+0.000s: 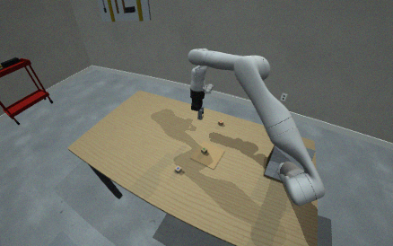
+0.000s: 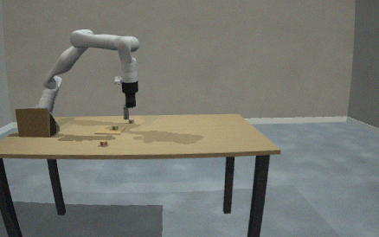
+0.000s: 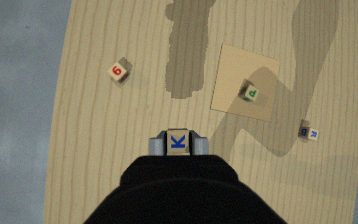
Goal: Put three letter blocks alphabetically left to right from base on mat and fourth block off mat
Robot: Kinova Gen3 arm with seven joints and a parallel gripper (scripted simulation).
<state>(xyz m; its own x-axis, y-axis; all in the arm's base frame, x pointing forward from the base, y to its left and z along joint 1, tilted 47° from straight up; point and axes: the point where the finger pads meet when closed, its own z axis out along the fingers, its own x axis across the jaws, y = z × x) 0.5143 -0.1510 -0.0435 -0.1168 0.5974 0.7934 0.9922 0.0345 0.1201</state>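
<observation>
The tan mat lies 150 mm to the left of my hand, 120 mm below it and 110 mm behind it. Round my hand: blue K block 10 mm below; then reddish block 110 mm to the right, 110 mm below, 100 mm behind; then green P block 150 mm to the left, 100 mm below, 90 mm behind.
</observation>
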